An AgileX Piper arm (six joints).
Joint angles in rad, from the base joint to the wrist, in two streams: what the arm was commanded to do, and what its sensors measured. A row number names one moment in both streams.
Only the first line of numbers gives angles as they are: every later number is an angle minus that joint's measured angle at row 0.
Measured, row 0:
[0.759 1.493 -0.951 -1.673 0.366 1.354]
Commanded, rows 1 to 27:
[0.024 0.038 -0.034 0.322 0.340 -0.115]
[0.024 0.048 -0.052 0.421 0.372 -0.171]
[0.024 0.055 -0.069 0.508 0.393 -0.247]
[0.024 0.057 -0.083 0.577 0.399 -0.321]
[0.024 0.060 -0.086 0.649 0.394 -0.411]
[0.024 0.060 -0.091 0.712 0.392 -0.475]
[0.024 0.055 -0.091 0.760 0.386 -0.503]
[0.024 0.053 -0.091 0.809 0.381 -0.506]
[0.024 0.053 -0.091 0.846 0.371 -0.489]
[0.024 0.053 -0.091 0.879 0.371 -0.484]
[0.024 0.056 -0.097 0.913 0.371 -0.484]
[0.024 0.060 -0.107 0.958 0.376 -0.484]
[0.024 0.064 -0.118 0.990 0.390 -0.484]
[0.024 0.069 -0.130 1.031 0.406 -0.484]
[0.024 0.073 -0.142 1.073 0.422 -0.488]
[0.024 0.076 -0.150 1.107 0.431 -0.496]
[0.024 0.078 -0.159 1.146 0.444 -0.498]
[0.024 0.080 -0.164 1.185 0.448 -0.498]
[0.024 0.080 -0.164 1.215 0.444 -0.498]
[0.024 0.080 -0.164 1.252 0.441 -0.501]
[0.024 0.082 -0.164 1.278 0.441 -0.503]
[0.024 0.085 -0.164 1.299 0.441 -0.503]
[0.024 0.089 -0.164 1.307 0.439 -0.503]
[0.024 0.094 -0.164 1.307 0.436 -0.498]
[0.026 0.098 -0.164 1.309 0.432 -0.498]
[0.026 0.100 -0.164 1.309 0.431 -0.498]
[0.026 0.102 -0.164 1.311 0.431 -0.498]
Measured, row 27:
[0.023 0.089 -0.154 1.295 0.435 -0.492]
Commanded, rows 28 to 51:
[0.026 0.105 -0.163 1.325 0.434 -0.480]
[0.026 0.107 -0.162 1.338 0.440 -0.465]
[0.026 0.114 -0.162 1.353 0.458 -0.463]
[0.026 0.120 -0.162 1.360 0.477 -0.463]
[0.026 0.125 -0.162 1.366 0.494 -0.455]
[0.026 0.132 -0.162 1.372 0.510 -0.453]
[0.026 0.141 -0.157 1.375 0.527 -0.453]
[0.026 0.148 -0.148 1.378 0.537 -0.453]
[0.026 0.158 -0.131 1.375 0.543 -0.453]
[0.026 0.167 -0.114 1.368 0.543 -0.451]
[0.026 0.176 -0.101 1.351 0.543 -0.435]
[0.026 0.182 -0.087 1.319 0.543 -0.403]
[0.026 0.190 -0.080 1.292 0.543 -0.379]
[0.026 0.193 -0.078 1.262 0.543 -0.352]
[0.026 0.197 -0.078 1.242 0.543 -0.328]
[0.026 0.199 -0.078 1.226 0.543 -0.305]
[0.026 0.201 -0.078 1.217 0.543 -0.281]
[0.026 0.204 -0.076 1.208 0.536 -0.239]
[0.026 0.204 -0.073 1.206 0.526 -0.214]
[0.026 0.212 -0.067 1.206 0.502 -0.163]
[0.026 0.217 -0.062 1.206 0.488 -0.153]
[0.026 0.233 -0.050 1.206 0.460 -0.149]
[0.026 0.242 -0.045 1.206 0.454 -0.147]
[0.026 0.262 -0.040 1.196 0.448 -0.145]
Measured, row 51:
[0.023 0.222 -0.060 1.222 0.486 -0.169]
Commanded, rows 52 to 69:
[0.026 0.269 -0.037 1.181 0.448 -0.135]
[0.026 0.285 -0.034 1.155 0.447 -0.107]
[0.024 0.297 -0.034 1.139 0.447 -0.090]
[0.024 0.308 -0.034 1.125 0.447 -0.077]
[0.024 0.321 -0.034 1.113 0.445 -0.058]
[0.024 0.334 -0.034 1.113 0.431 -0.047]
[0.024 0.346 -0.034 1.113 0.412 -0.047]
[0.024 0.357 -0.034 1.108 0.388 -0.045]
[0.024 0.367 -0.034 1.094 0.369 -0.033]
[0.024 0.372 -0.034 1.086 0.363 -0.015]
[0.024 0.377 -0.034 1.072 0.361 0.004]
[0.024 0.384 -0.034 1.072 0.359 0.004]
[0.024 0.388 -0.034 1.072 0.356 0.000]
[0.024 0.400 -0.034 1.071 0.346 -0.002]
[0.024 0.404 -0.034 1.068 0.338 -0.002]
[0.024 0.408 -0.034 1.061 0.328 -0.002]
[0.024 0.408 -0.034 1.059 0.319 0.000]
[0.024 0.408 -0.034 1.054 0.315 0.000]
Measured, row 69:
[0.023 0.408 -0.036 1.079 0.343 -0.004]
